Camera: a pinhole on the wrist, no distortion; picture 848 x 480 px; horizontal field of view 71.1 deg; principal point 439.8 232.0 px. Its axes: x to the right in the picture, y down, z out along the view. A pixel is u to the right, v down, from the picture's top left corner.
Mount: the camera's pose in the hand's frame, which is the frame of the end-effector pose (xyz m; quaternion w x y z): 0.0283 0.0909 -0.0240 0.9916 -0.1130 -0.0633 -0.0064
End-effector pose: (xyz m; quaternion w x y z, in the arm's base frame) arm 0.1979 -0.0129 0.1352 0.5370 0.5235 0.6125 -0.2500
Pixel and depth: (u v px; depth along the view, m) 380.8 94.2 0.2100
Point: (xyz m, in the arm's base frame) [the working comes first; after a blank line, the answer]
In the camera's frame: -0.0209 -0.0488 0.2100

0.3520 -0.1532 0.1207
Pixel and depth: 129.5 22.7 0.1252
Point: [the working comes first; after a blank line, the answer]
In the camera's frame: -0.0655 -0.0442 0.1252

0.2993 -0.0936 0.1743
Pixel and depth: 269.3 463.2 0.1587
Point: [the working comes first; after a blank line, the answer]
In the camera's frame: -0.0456 0.0618 0.1587

0.4069 -0.0602 0.1824
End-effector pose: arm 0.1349 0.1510 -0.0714 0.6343 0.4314 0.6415 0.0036
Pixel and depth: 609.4 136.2 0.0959
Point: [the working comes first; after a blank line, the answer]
In the camera's frame: 0.0274 -0.0155 0.0959

0.2578 0.1952 -0.0674
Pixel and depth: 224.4 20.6 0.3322
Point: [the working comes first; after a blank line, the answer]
In the camera's frame: -0.1206 -0.1184 0.3322

0.3901 -0.0605 0.0061
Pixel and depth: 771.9 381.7 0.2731
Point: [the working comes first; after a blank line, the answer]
In the camera's frame: 0.1529 0.0689 0.2731

0.4810 0.2391 -0.1177
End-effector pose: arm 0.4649 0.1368 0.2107 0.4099 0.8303 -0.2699 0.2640
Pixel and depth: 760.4 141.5 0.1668
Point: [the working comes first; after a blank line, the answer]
In the camera's frame: 0.0901 -0.0254 0.1668

0.4983 -0.0663 0.2491
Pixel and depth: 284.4 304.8 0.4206
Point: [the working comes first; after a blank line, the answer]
In the camera's frame: -0.1102 0.0516 0.4206

0.2916 -0.2486 0.0633
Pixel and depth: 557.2 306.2 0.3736
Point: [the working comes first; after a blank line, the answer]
In the camera's frame: 0.0739 0.0467 0.3736

0.4317 -0.2672 0.1904
